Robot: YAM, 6 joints.
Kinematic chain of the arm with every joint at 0, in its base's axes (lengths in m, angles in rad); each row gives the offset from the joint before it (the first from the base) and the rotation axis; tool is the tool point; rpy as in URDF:
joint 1: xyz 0 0 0.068 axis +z
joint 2: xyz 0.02 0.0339 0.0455 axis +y
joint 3: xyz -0.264 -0.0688 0 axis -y
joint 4: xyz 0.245 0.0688 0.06 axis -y
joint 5: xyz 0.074 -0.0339 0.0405 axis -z
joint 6: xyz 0.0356 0 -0.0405 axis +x
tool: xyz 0 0 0 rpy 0 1.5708 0
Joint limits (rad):
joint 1: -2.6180..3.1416
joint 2: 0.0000..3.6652
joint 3: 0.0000..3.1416
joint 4: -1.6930..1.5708
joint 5: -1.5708..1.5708
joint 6: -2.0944..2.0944
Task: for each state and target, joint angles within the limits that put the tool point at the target. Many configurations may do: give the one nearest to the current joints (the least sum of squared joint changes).
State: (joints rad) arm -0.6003 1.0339 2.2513 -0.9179 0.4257 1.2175
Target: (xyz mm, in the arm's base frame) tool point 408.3 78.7 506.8
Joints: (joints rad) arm 0.2167 1.9267 2.3642 -0.5518 0.3117 1.2175
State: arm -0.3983 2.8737 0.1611 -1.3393 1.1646 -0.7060
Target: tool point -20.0 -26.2 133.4
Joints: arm -0.7863 2.8635 0.0000 -1.2413 1.1618 -0.7060
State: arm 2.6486 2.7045 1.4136 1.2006 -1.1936 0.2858
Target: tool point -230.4 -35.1 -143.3
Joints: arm 3.1416 2.9548 0.7858 1.1134 -1.4027 0.2858
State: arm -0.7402 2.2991 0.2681 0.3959 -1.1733 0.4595
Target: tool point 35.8 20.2 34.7
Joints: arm -0.5194 2.2789 0.0000 -0.1013 -1.4420 0.4595
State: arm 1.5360 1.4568 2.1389 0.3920 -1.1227 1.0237
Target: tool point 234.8 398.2 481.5
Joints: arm 0.9738 2.0565 2.1817 0.3685 -0.9849 1.0237
